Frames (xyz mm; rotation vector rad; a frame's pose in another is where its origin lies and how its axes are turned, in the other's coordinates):
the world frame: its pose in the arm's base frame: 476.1 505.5 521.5 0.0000 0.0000 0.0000
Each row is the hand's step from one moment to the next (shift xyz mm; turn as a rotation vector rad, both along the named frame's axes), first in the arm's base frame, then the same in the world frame.
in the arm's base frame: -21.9 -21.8 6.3 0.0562 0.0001 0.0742
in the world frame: -21.9 -21.8 6.3 0.0562 0.0001 0.0742
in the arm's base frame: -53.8 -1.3 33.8 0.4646 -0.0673 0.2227
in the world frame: -53.8 -1.3 33.8 0.4646 -0.0673 0.2227
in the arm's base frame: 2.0 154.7 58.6 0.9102 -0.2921 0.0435
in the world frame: 2.0 154.7 58.6 0.9102 -0.2921 0.0435
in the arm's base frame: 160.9 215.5 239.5 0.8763 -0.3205 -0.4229
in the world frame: 160.9 215.5 239.5 0.8763 -0.3205 -0.4229
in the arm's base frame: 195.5 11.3 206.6 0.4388 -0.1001 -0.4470
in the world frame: 195.5 11.3 206.6 0.4388 -0.1001 -0.4470
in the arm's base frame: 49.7 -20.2 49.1 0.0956 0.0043 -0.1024
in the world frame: 49.7 -20.2 49.1 0.0956 0.0043 -0.1024
